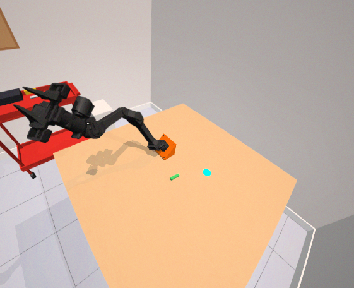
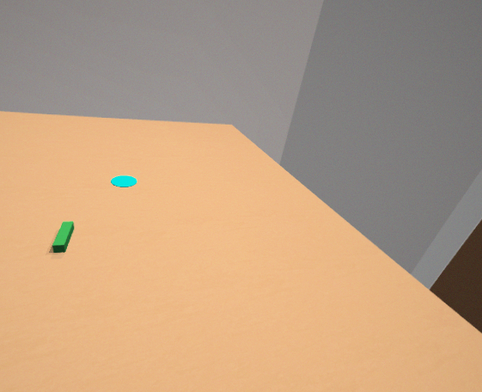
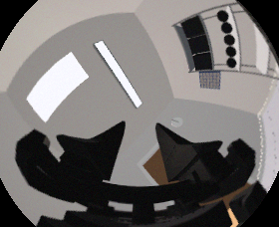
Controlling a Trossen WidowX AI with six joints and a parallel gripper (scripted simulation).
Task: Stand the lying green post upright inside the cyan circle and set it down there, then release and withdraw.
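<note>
Now: the green post 14 cm ahead of my gripper tip, 48 cm to the left of it and 62 cm below it. Round my gripper tip: cyan circle: 24 cm ahead, 69 cm to the left, 63 cm below.
</note>
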